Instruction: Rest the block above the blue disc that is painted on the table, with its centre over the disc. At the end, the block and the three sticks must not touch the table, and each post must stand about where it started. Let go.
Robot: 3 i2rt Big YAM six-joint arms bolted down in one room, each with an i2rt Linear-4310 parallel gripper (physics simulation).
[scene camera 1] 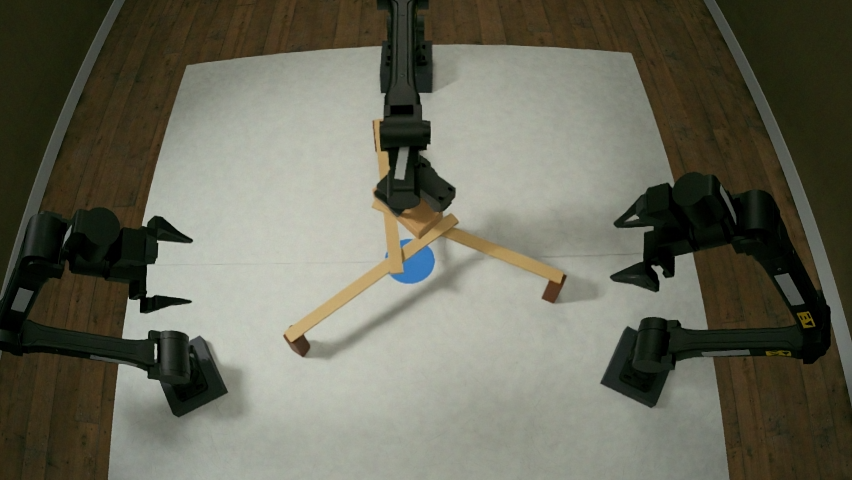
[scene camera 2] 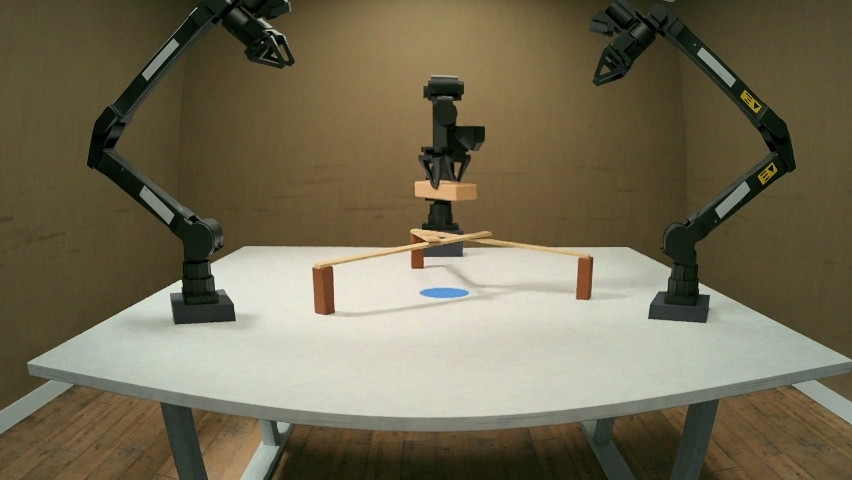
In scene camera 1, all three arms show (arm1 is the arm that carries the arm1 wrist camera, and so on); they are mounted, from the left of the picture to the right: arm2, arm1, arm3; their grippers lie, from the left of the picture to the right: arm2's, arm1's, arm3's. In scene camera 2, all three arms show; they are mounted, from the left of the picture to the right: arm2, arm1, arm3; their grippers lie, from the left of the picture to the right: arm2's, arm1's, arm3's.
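Observation:
Arm1's gripper (scene camera 2: 445,180) is shut on the orange-tan block (scene camera 1: 423,221) (scene camera 2: 444,190) and holds it above the sticks, up-picture of the blue disc (scene camera 1: 422,269) (scene camera 2: 444,292) in scene camera 1. The left stick (scene camera 1: 339,302) (scene camera 2: 372,256), right stick (scene camera 1: 506,253) (scene camera 2: 536,246) and back stick (scene camera 1: 391,238) cross, raised above the table. Their outer ends rest on the left post (scene camera 1: 299,344) (scene camera 2: 323,290), right post (scene camera 1: 553,290) (scene camera 2: 584,278) and back post (scene camera 2: 417,253), all upright. The left stick's inner end lies over the right stick; the back stick's lies over the left stick. Arm2's gripper (scene camera 1: 191,271) and arm3's gripper (scene camera 1: 614,251) are open and empty.
The white table (scene camera 1: 476,387) (scene camera 2: 441,369) carries all three arm bases. Arm2's base (scene camera 1: 193,381) (scene camera 2: 202,307) stands left and arm3's base (scene camera 1: 636,372) (scene camera 2: 678,307) right. Arm1 reaches in from the top of scene camera 1, covering part of the back stick and block.

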